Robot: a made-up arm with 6 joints.
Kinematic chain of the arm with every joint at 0, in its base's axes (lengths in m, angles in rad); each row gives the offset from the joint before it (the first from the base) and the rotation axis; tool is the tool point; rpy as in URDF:
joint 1: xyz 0 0 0.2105 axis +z
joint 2: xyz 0 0 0 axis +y
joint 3: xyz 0.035 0 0.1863 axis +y
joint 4: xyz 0.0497 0 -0.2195 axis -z
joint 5: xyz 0 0 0 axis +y
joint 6: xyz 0.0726 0 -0.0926 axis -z
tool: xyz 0 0 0 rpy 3.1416 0 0
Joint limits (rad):
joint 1: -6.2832..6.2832
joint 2: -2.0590..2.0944
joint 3: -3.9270..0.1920
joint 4: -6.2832..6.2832
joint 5: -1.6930..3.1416
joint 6: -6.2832..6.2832
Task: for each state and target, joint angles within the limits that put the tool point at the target. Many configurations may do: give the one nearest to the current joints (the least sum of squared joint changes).
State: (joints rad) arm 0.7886 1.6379 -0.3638 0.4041 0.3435 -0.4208
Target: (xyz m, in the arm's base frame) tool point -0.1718 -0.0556 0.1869
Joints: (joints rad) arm 0.2849 2.0570 -0.0223 0.3706 0.5457 -0.4208
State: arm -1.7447 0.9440 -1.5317 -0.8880 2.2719 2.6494
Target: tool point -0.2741 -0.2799 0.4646
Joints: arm -2.1051 0.4587 -2.3249 -1.2674 1.6462 2.6494
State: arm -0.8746 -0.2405 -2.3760 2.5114 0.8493 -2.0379
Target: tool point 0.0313 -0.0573 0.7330
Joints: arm -1.1107 -0.2323 -2.5334 2.5279 0.7033 -2.0379
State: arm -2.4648 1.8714 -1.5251 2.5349 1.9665 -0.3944
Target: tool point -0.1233 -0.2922 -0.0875
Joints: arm -2.2046 1.6578 -1.6033 2.4526 2.0630 -0.3944
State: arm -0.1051 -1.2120 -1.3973 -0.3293 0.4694 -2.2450
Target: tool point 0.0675 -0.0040 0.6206
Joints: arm -0.1460 -0.9746 -1.3381 -0.3195 0.5056 -2.2450
